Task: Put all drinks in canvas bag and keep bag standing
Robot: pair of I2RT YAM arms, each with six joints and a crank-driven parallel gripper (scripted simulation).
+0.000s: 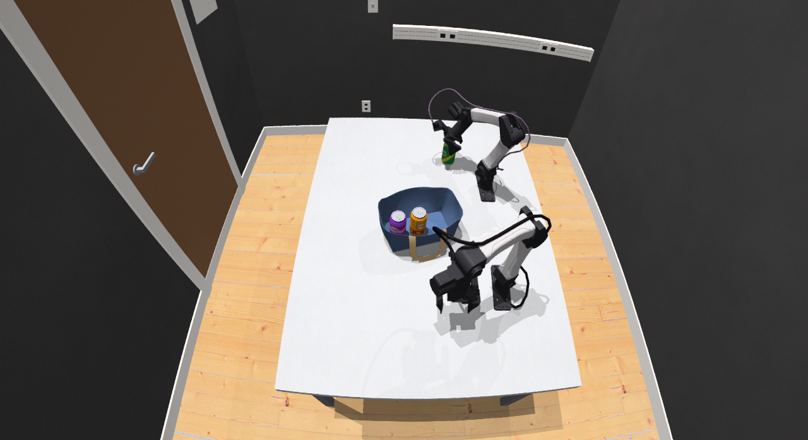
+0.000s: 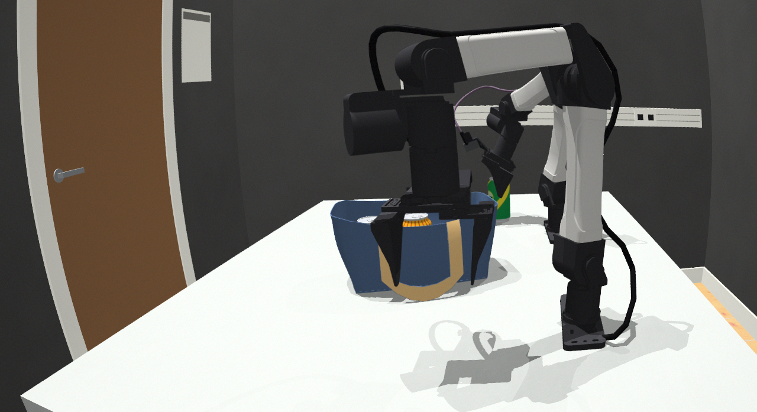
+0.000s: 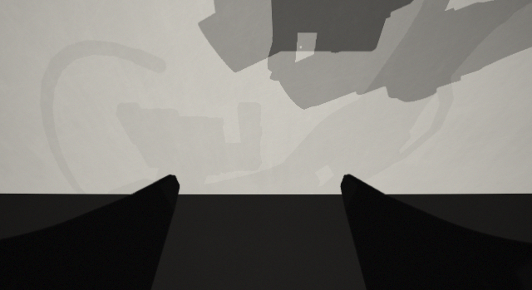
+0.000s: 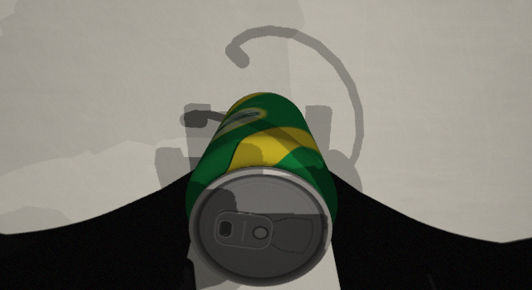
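Note:
Now: the green can 2 cm below my right hand. The rest, counted from my right hand: purple can (24 cm ahead, 46 cm to the left, 1 cm below); then orange can (16 cm ahead, 44 cm to the left, 1 cm below).

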